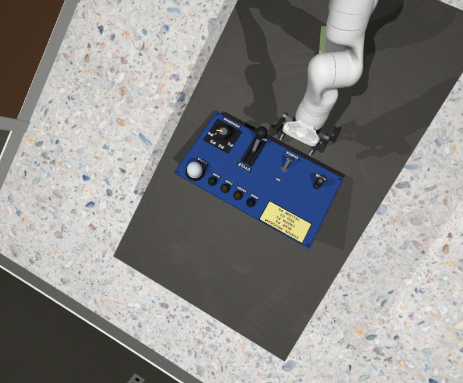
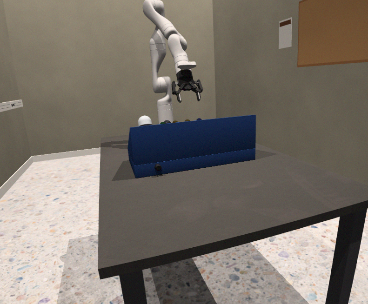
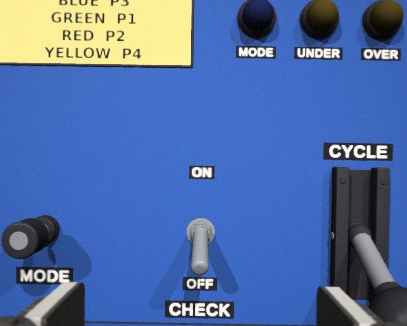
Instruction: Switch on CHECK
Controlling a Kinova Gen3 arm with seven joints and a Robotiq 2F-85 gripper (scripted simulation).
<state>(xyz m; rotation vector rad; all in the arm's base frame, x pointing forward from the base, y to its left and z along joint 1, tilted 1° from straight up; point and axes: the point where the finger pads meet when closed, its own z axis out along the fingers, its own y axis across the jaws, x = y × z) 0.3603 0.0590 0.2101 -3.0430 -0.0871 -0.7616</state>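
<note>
My gripper is now 14 cm above the check toggle and 7 cm short of it. From my hand the other things lie so: cycle lever 13 cm below, 12 cm to the right, 6 cm ahead; program dial 24 cm to the right, 14 cm below, 9 cm ahead; mode knob 14 cm below, 12 cm to the left, 7 cm ahead.
</note>
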